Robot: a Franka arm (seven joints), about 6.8 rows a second.
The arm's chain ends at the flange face. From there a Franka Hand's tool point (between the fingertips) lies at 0.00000 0.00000 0.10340 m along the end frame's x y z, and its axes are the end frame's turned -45 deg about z.
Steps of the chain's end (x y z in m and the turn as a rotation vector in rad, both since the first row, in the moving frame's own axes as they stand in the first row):
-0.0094 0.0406 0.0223 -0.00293 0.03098 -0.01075
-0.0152 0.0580 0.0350 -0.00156 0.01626 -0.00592
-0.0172 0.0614 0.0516 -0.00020 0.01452 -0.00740
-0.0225 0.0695 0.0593 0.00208 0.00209 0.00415
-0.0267 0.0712 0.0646 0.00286 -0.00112 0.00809
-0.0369 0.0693 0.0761 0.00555 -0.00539 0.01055
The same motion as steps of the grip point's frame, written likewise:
-0.0333 0.0245 0.0222 -0.02398 0.01983 -0.01075
-0.0507 0.0316 0.0350 -0.01260 0.01039 -0.00592
-0.0545 0.0323 0.0516 -0.01041 0.01013 -0.00740
-0.0647 0.0332 0.0593 -0.00001 0.00295 0.00415
-0.0691 0.0312 0.0646 0.00281 0.00123 0.00809
-0.0751 0.0221 0.0761 0.00774 0.00011 0.01055

